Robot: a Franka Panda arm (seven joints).
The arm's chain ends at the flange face. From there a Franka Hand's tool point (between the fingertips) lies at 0.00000 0.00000 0.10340 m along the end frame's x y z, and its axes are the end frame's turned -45 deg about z.
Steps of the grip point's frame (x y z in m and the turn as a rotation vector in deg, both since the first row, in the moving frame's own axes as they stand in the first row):
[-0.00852 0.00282 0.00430 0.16 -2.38 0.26]
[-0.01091 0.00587 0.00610 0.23 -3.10 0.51]
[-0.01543 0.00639 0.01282 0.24 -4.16 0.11]
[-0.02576 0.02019 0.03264 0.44 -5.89 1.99]
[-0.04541 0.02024 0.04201 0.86 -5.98 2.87]
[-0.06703 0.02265 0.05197 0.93 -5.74 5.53]
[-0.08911 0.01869 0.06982 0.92 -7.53 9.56]
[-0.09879 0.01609 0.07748 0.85 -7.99 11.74]
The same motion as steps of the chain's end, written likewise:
[-0.00078 0.00519 0.00439 -1.57 -1.80 0.26]
[0.00070 0.00822 0.00625 -2.03 -2.35 0.51]
[-0.00078 0.01044 0.01309 -2.77 -3.11 0.11]
[0.00424 0.02569 0.03319 -3.85 -4.48 1.99]
[-0.00893 0.04012 0.04258 -3.62 -4.84 2.87]
[-0.02260 0.05771 0.05250 -3.40 -4.72 5.53]
[-0.03839 0.06875 0.07072 -4.67 -5.98 9.56]
[-0.04638 0.07336 0.07849 -5.05 -6.25 11.74]

